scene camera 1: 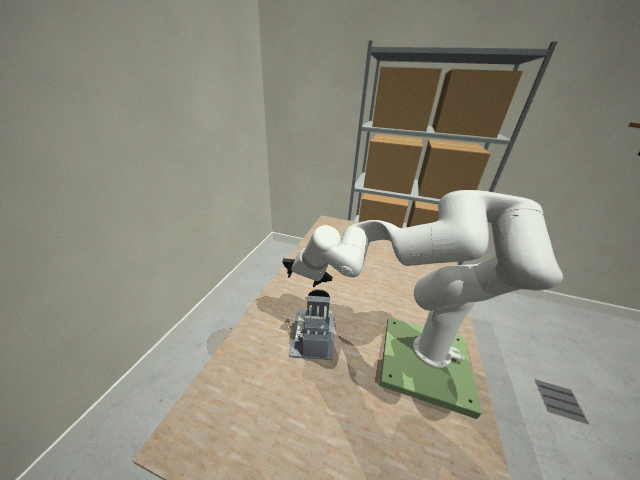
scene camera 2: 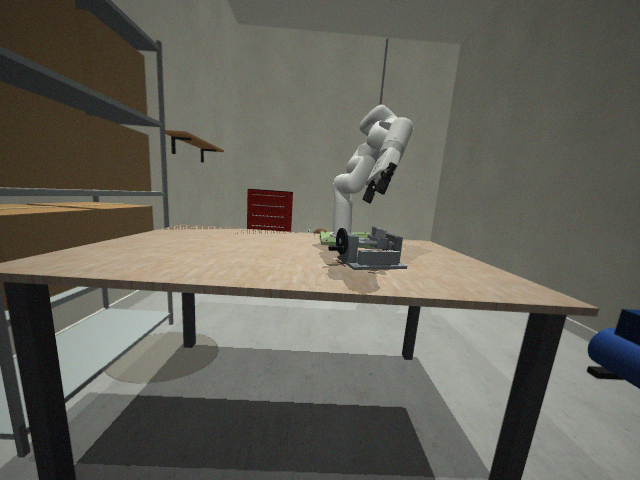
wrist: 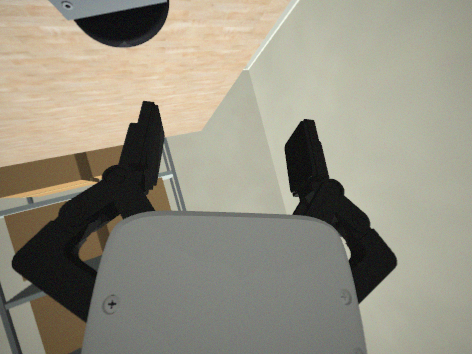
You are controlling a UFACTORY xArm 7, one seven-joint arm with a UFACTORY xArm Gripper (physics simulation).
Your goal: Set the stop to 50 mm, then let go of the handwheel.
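Places are measured from the arm's base along level axes (x up, y back, z right), in metres.
Pixels of known places: gripper, fingertip midpoint: [scene camera 1: 302,278] [scene camera 2: 372,197] [wrist: 230,126]; arm's base, origin of the base link: [scene camera 1: 431,351].
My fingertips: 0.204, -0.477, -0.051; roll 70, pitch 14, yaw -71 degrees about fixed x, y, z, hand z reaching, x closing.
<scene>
Ahead of a thing's pixels: the offset from my fingertips to its top centre, as dx, dy, dz. "pt": to the spot under its first point. Level surfaces: height alone.
The grey stop fixture [scene camera 1: 317,346] [scene camera 2: 378,257] stands on the wooden table, with rods and a stop block {pt -0.135, +0.078, -0.057} [scene camera 1: 315,324] between its ends. A pale scale {pt -0.173, +0.028, -0.081} [scene camera 1: 299,332] runs along one side; its numbers and the stop's reading are too small to tell. The black handwheel {pt -0.123, +0.036, +0.077} [scene camera 1: 318,293] [scene camera 2: 342,240] [wrist: 125,29] is upright at one end, its crank handle {-0.164, +0.002, +0.102} [scene camera 2: 333,248] sticking outward. Part of the wheel and grey housing shows at the top left in the wrist view. My gripper [scene camera 1: 302,281] [scene camera 2: 374,196] [wrist: 230,126] is open and empty, above and apart from the handwheel.
The arm's green base plate [scene camera 1: 400,369] [scene camera 2: 326,238] is beside the fixture on the wooden table {dx -0.229} [scene camera 1: 248,403] [scene camera 2: 232,268]. A shelf rack [scene camera 1: 363,93] [scene camera 2: 162,103] with brown boxes stands past one table end. A red cabinet [scene camera 2: 269,211] stands behind.
</scene>
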